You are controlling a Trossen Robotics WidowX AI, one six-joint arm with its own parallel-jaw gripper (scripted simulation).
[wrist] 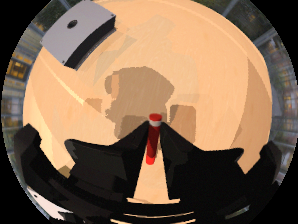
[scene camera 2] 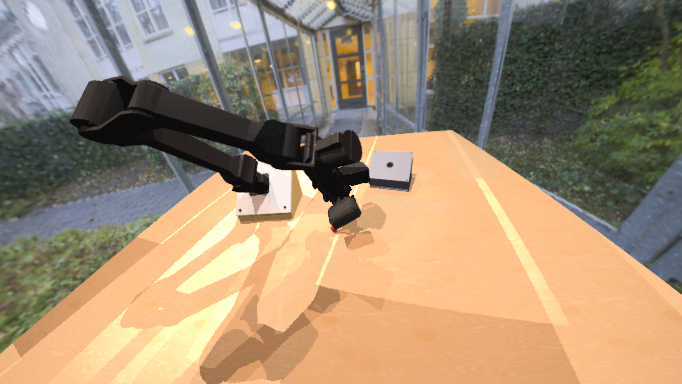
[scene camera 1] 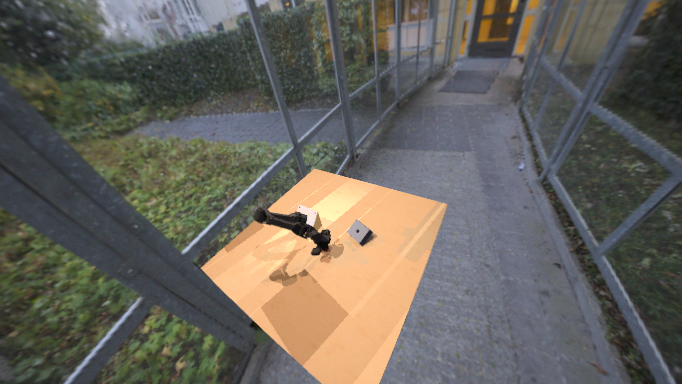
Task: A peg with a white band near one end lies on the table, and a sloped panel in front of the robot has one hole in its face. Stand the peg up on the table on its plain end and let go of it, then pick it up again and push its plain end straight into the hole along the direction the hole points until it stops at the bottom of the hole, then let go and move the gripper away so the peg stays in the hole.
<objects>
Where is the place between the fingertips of my gripper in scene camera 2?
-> At 355, 216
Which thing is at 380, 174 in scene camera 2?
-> A sloped grey panel.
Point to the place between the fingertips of my gripper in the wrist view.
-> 154, 124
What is my gripper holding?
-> A red peg.
</objects>
